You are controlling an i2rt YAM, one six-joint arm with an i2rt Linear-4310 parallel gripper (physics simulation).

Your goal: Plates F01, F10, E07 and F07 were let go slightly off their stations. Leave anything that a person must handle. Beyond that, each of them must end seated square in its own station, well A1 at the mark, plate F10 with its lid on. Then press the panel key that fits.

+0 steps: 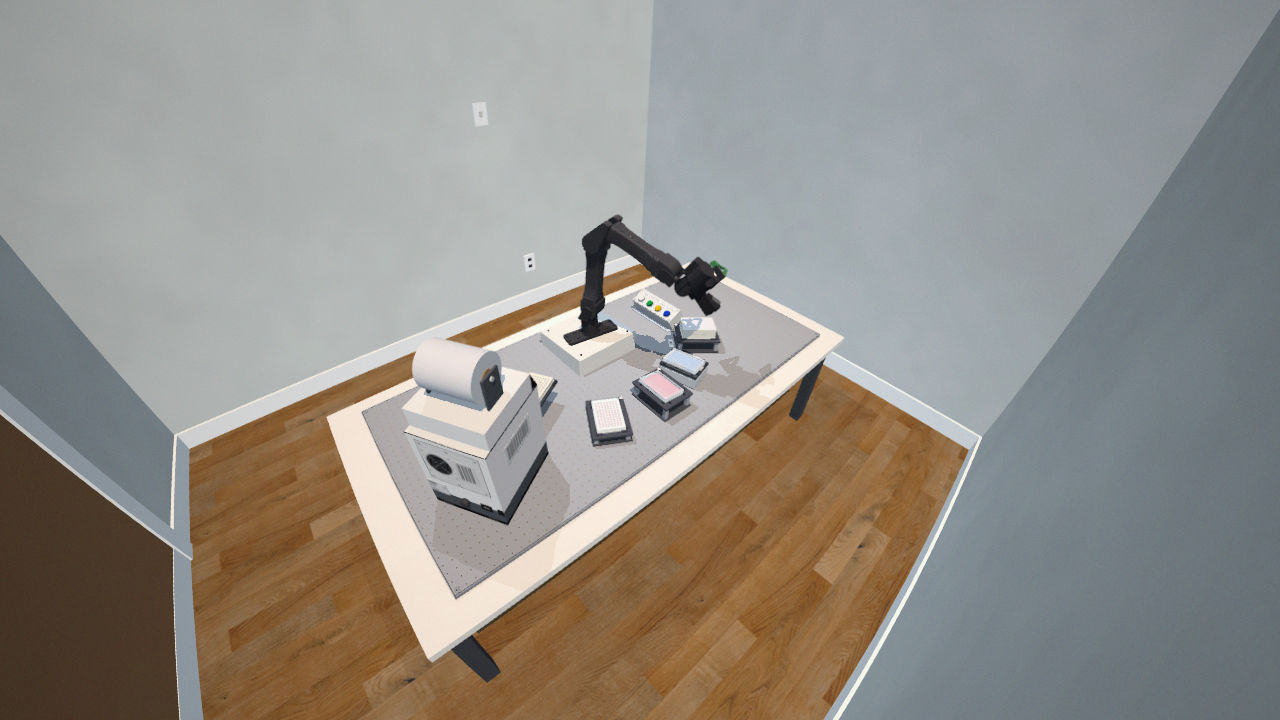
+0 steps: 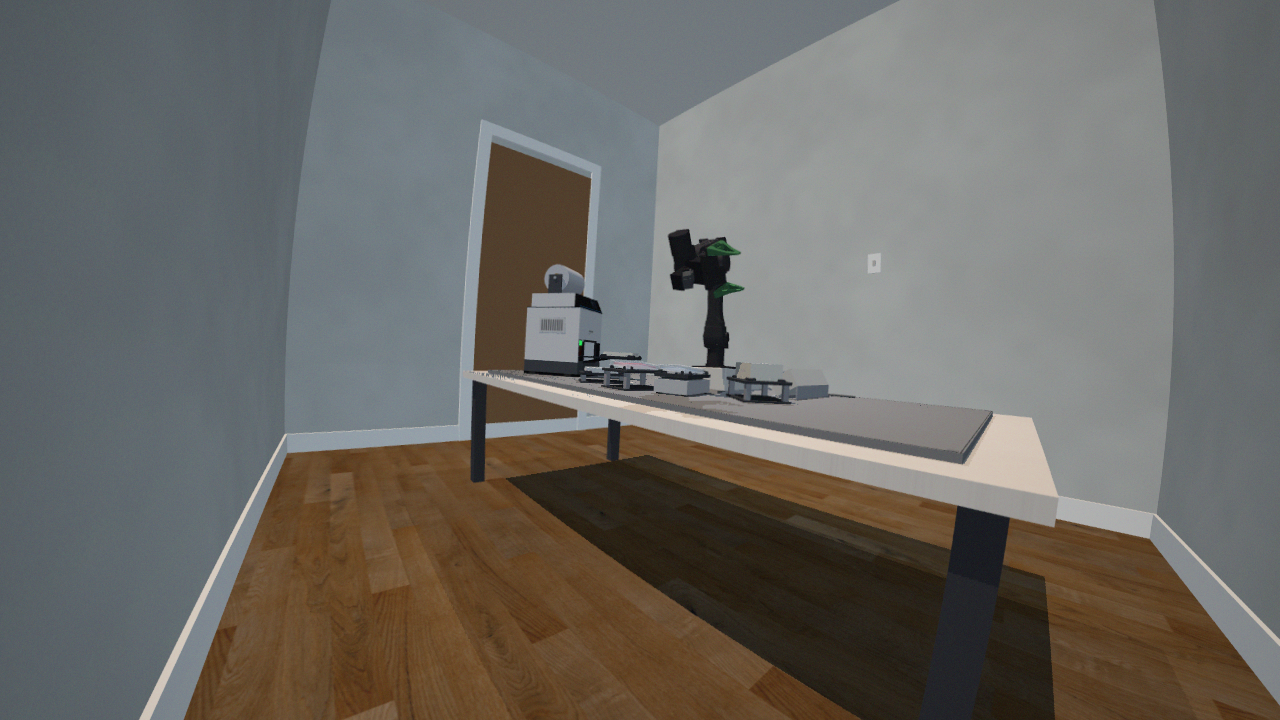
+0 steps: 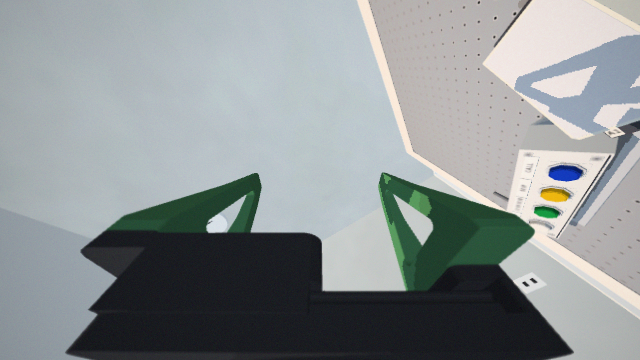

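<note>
My gripper is open and empty, high above the table's far right part, with green fingers pointing sideways. A pale plate sits on a raised dark station beside the key panel; my gripper's shadow falls on it. A light blue plate, a pink plate and a white plate stand in a row on their stations. The plate labels, A1 marks and exact seating are too small to read. The key panel has blue, yellow, green and white keys; CALL is by the blue one.
A large white instrument with a roll-shaped top stands at the left end of the table. Another plate or tray shows partly behind it. The arm's white base block stands at the table's back edge, between instrument and panel.
</note>
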